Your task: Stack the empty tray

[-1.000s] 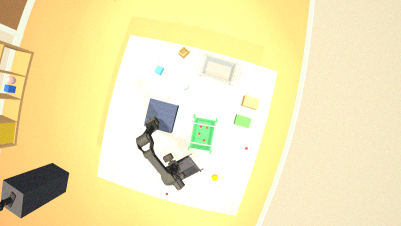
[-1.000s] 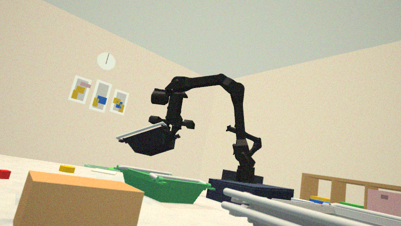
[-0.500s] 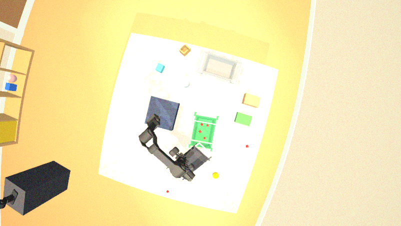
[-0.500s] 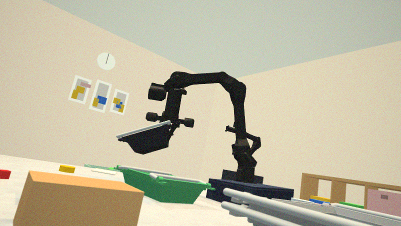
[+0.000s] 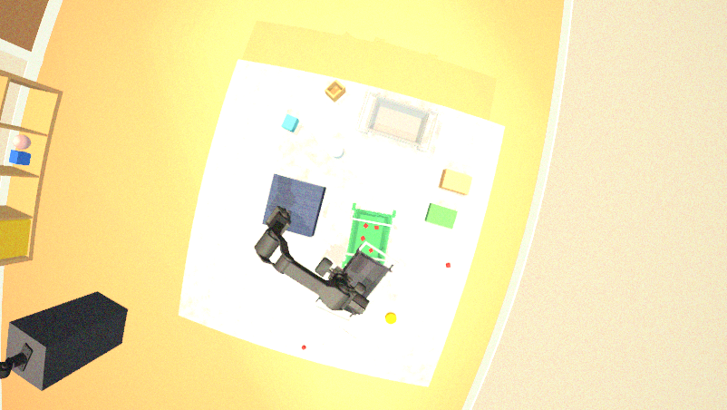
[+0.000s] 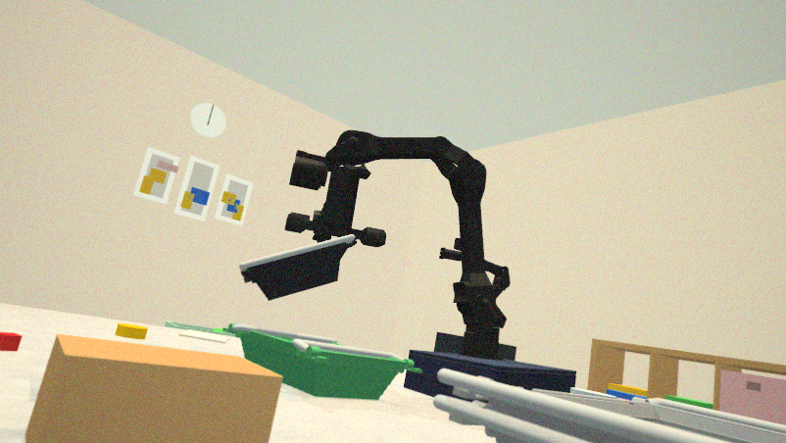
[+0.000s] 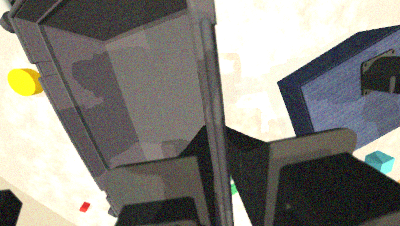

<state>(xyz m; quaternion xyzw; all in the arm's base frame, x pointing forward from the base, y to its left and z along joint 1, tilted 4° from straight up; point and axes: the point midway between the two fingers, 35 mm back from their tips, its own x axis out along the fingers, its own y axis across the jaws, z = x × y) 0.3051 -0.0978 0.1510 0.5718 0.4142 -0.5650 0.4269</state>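
The black tray is 7 cm ahead of my gripper tip and 2 cm to the right of it. Also, from my gripper tip: green block (31 cm ahead, 34 cm to the left, 16 cm below); then red bit (43 cm ahead, 15 cm to the left, 17 cm below); then yellow disc (28 cm ahead, 17 cm to the right, 17 cm below).
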